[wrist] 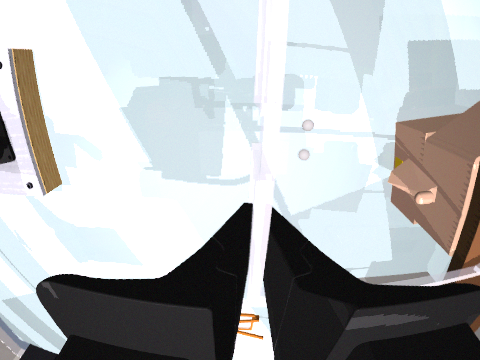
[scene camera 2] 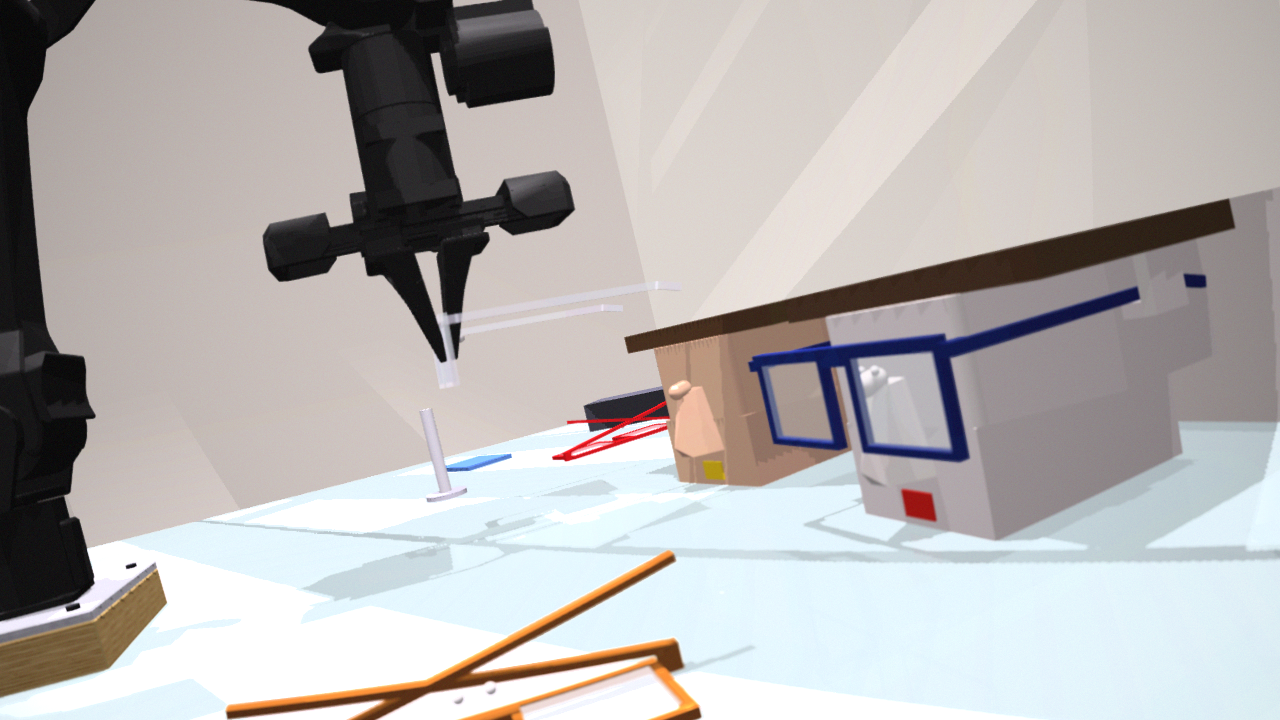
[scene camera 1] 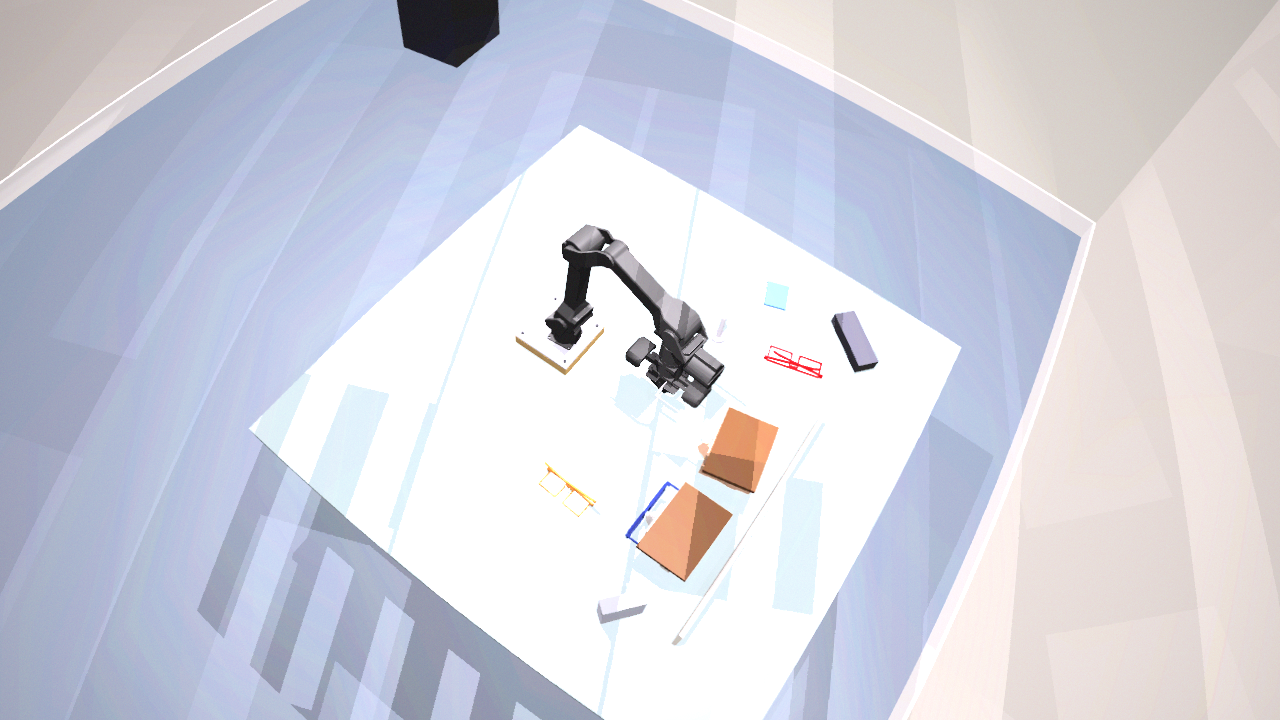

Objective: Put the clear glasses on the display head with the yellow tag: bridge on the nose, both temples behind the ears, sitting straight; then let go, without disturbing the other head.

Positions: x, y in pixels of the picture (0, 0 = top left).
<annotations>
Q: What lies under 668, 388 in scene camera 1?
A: My gripper.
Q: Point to a dark case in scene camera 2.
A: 629, 405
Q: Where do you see a white post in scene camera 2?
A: At 446, 491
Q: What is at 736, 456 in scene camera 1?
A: A tan display head.
</annotations>
